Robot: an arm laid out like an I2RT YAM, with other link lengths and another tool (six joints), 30 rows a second.
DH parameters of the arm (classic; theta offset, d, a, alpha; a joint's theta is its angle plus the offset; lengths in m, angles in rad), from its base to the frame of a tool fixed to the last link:
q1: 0 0.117 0.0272 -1.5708
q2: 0 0 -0.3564 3.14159
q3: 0.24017 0 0.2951 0
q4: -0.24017 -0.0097 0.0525 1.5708
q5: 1.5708 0.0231 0 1.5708
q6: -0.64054 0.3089 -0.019 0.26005
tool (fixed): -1.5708 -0.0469 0 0
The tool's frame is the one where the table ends.
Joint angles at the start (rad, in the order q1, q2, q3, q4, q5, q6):
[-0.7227 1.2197 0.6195 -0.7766 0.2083 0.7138]
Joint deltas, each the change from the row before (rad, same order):
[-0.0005 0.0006 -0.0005 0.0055 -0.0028 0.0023]
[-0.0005 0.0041 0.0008 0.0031 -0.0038 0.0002]
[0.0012 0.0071 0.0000 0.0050 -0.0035 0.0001]
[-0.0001 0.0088 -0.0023 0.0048 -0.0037 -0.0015]
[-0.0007 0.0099 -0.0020 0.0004 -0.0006 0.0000]
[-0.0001 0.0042 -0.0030 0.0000 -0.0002 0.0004]
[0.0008 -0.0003 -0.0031 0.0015 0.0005 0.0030]
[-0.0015 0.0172 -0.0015 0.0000 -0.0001 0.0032]
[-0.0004 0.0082 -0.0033 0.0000 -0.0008 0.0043]
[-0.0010 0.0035 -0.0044 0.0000 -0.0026 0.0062]
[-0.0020 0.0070 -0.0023 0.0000 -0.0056 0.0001]
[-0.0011 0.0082 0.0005 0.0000 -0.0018 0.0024]
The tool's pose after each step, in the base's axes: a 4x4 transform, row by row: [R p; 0 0 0 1], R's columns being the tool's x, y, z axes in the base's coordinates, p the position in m. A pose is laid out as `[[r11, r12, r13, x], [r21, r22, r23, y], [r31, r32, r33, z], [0, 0, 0, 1]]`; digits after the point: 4 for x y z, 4 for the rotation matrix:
[[0.6563, -0.7316, 0.1846, 0.1410], [-0.6046, -0.6563, -0.4513, -0.1574], [0.4513, 0.1846, -0.8731, 0.0324], [0, 0, 0, 1]]
[[0.6553, -0.7320, 0.1867, 0.1424], [-0.6059, -0.6569, -0.4488, -0.1573], [0.4511, 0.1810, -0.8739, 0.0319], [0, 0, 0, 1]]
[[0.6560, -0.7309, 0.1881, 0.1439], [-0.6065, -0.6589, -0.4450, -0.1571], [0.4492, 0.1778, -0.8756, 0.0306], [0, 0, 0, 1]]
[[0.6585, -0.7291, 0.1866, 0.1443], [-0.6082, -0.6616, -0.4385, -0.1563], [0.4432, 0.1753, -0.8791, 0.0283], [0, 0, 0, 1]]
[[0.6618, -0.7280, 0.1791, 0.1431], [-0.6122, -0.6626, -0.4315, -0.1552], [0.4328, 0.1759, -0.8841, 0.0259], [0, 0, 0, 1]]
[[0.6637, -0.7274, 0.1743, 0.1419], [-0.6146, -0.6631, -0.4273, -0.1541], [0.4264, 0.1764, -0.8872, 0.0242], [0, 0, 0, 1]]
[[0.6626, -0.7288, 0.1729, 0.1414], [-0.6162, -0.6616, -0.4272, -0.1535], [0.4258, 0.1765, -0.8875, 0.0234], [0, 0, 0, 1]]
[[0.6652, -0.7295, 0.1593, 0.1395], [-0.6244, -0.6605, -0.4169, -0.1522], [0.4093, 0.1779, -0.8949, 0.0199], [0, 0, 0, 1]]
[[0.6653, -0.7311, 0.1511, 0.1380], [-0.6307, -0.6587, -0.4103, -0.1506], [0.3995, 0.1777, -0.8993, 0.0175], [0, 0, 0, 1]]
[[0.6621, -0.7350, 0.1459, 0.1367], [-0.6379, -0.6550, -0.4050, -0.1488], [0.3932, 0.1751, -0.9026, 0.0156], [0, 0, 0, 1]]
[[0.6625, -0.7354, 0.1424, 0.1361], [-0.6428, -0.6558, -0.3959, -0.1468], [0.3845, 0.1707, -0.9072, 0.0136], [0, 0, 0, 1]]
[[0.6620, -0.7368, 0.1374, 0.1358], [-0.6474, -0.6545, -0.3905, -0.1462], [0.3777, 0.1695, -0.9103, 0.0123], [0, 0, 0, 1]]

